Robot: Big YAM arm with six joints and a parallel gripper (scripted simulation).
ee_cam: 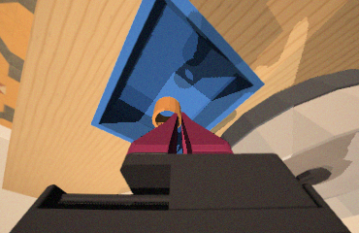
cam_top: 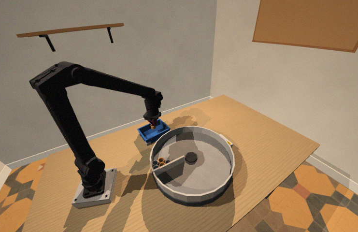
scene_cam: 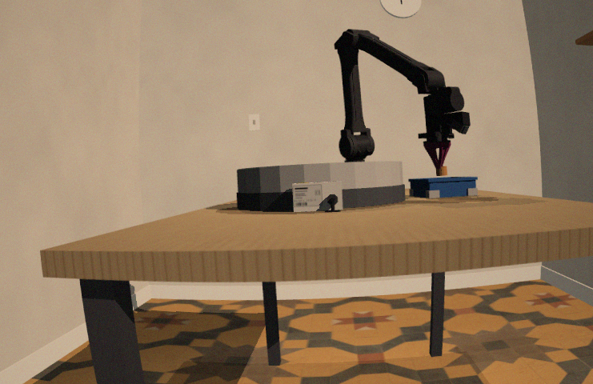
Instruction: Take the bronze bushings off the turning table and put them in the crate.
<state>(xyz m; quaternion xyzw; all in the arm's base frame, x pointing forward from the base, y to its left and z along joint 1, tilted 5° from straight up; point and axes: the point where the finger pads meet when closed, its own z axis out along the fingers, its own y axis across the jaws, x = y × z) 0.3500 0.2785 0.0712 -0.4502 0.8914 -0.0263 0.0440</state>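
Now: hand 60 mm above the blue crate, 10 mm to the right of it and 10 mm past it. Also, from my hand: grey turning table (320 mm to the right, 130 mm ahead, 30 mm below).
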